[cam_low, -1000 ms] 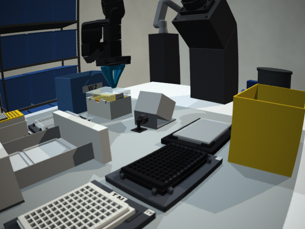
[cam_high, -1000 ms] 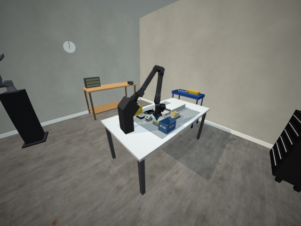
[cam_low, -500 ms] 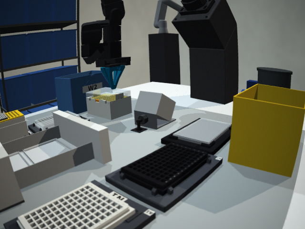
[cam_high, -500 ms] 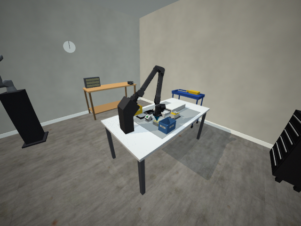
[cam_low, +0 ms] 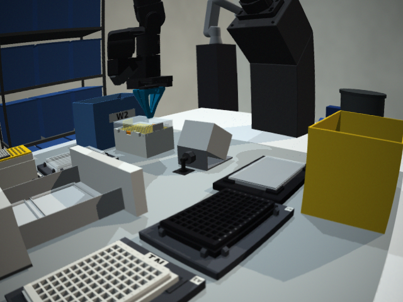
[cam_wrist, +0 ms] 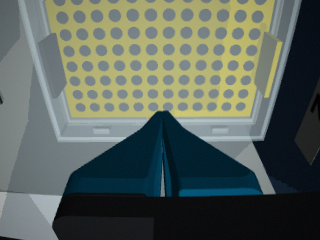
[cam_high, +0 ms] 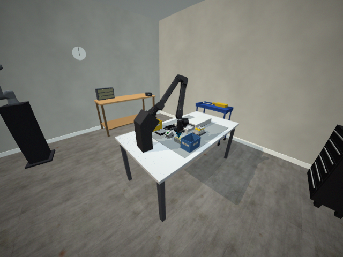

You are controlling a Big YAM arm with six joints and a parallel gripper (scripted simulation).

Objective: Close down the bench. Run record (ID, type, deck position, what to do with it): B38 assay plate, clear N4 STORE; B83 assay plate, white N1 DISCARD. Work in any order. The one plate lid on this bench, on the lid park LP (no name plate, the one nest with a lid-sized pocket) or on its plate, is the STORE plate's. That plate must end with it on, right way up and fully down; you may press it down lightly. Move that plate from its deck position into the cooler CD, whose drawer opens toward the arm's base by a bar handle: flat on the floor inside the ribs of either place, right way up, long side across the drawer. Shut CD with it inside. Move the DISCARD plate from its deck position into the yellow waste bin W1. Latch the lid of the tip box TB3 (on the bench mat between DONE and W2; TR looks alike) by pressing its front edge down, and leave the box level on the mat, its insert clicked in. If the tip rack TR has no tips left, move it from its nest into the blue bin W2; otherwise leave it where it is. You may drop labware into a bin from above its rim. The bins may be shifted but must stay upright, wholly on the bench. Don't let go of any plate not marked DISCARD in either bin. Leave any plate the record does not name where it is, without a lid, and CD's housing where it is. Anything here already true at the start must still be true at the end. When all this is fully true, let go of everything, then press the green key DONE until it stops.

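The tip box lid is 30 mm ahead of my hand and 20 mm below it. Also, from my hand: blue bin W2 (140 mm to the right, 40 mm below, 40 mm ahead); then grey done key housing (180 mm to the left, 20 mm below, 10 mm behind); then tip box TB3 (40 mm below, 30 mm ahead).
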